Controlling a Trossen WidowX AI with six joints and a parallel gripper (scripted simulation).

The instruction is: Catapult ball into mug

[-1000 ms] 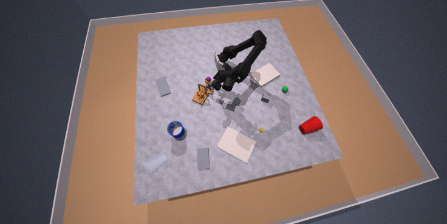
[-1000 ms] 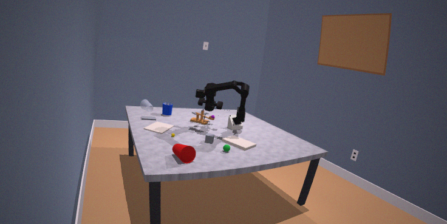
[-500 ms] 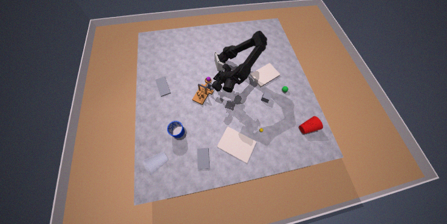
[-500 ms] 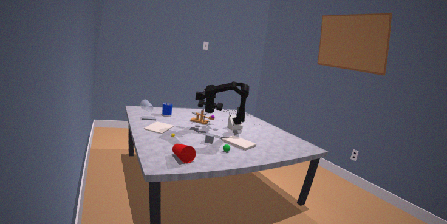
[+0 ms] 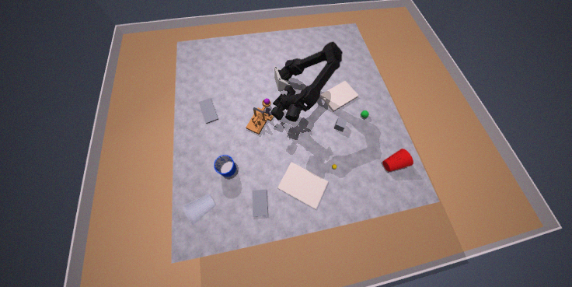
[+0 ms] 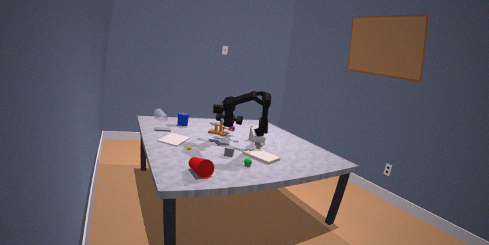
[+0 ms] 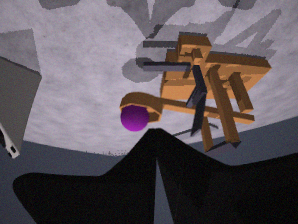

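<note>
My gripper tip is now 5 cm past the purple ball, 2 cm to the left of it and 3 cm above it. Also, from my gripper tip: blue mug: 24 cm ahead, 32 cm to the right, 7 cm below; grey cube: 21 cm ahead, 32 cm to the left, 7 cm below; wooden catapult: 1 cm ahead, 6 cm to the right, 4 cm below.
</note>
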